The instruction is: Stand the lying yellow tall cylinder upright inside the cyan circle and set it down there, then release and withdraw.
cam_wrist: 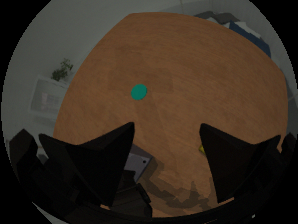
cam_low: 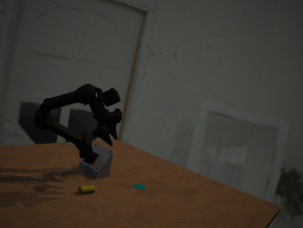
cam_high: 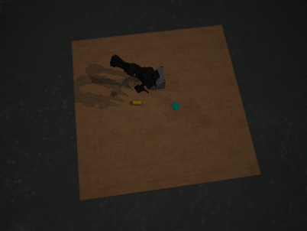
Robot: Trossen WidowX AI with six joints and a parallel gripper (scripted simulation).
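Right now my gripper tip is 210 mm above the yellow tall cylinder, 110 mm to the left of it and 20 mm past it. The rest, counted from my gripper tip: cyan circle 220 mm below, 170 mm to the left, 80 mm ahead.
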